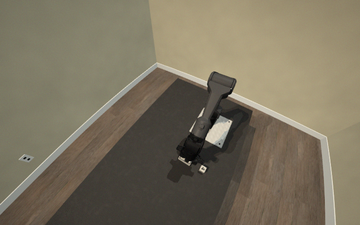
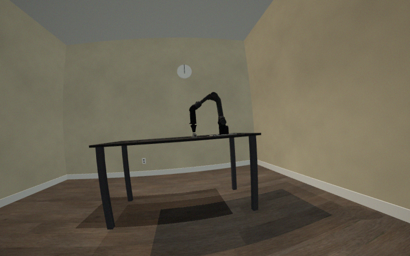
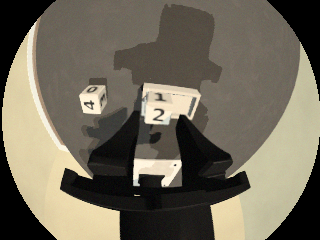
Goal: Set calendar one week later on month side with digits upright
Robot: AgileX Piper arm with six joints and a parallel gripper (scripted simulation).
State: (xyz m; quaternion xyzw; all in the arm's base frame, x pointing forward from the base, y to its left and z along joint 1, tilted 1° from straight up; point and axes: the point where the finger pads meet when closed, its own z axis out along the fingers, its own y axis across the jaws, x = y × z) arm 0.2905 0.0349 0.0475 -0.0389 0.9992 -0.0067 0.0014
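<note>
The white tray is 20 mm to the right of my hand and 40 mm below it.
</note>
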